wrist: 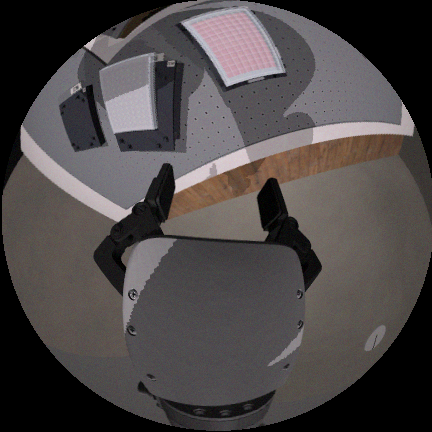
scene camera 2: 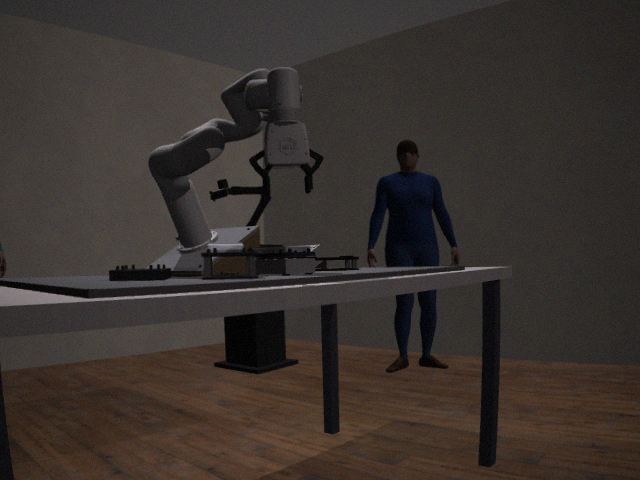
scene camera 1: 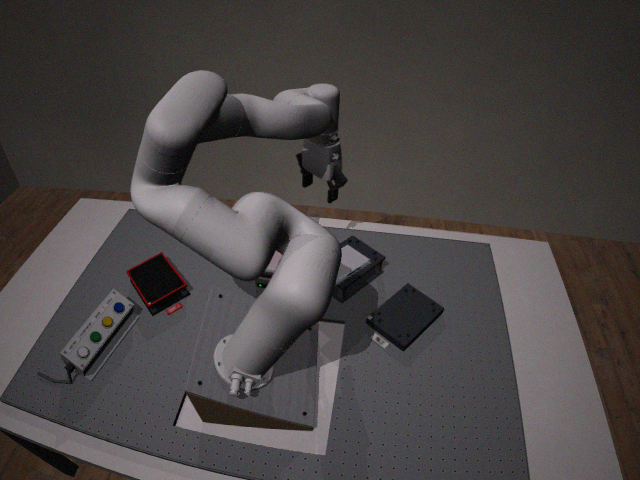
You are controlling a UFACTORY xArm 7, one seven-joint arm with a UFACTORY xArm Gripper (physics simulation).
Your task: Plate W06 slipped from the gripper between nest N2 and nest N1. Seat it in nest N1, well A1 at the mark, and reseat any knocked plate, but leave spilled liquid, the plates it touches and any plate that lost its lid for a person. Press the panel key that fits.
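Seen in the pictures: gripper, fingertip midpoint: point(wrist: 219, 179) point(scene camera 2: 288, 193) point(scene camera 1: 319, 192); arm's base, link origin: point(scene camera 2: 198, 243) point(scene camera 1: 243, 362).
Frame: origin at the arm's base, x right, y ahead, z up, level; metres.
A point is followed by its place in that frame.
My gripper point(scene camera 1: 319, 189) @[z 0.096, x 0.130, y 0.459 m] point(scene camera 2: 287, 187) @[z 0.096, x 0.130, y 0.459 m] point(wrist: 219, 179) @[z 0.096, x 0.130, y 0.459 m] is open and empty, high above the table's far edge. A pale plate point(scene camera 1: 355, 257) @[z -0.016, x 0.228, y 0.339 m] point(wrist: 131, 95) @[z -0.013, x 0.185, y 0.327 m] lies on the raised dark nest N1 point(scene camera 1: 381, 258) @[z -0.034, x 0.298, y 0.358 m] point(wrist: 165, 142) @[z -0.034, x 0.221, y 0.424 m]. In the wrist view it looks offset towards one side of the nest; its name and exact seating cannot be read. The low dark nest N2 point(scene camera 1: 405, 315) @[z -0.068, x 0.352, y 0.195 m] point(wrist: 80, 120) @[z -0.068, x 0.339, y 0.216 m] holds no plate. A pink-welled plate point(scene camera 1: 274, 262) @[z -0.019, x 0.024, y 0.313 m] point(wrist: 237, 45) @[z -0.019, x 0.038, y 0.361 m] sits on a unit with a green light, partly hidden by my arm in scene view 1. The key panel point(scene camera 1: 100, 330) @[z -0.029, x -0.377, y 0.056 m] has blue, yellow, green and white keys. No spill can be made out.
A red-edged black tray point(scene camera 1: 156, 279) @[z -0.051, x -0.296, y 0.257 m] stands near the key panel. My arm's sloped base plate point(scene camera 1: 289, 397) @[z -0.050, x 0.095, y -0.046 m] occupies the near middle. In scene view 2, a person in blue point(scene camera 2: 410, 217) stands beyond the table, and a camera point(scene camera 2: 222, 190) on a black arm shows behind my gripper.
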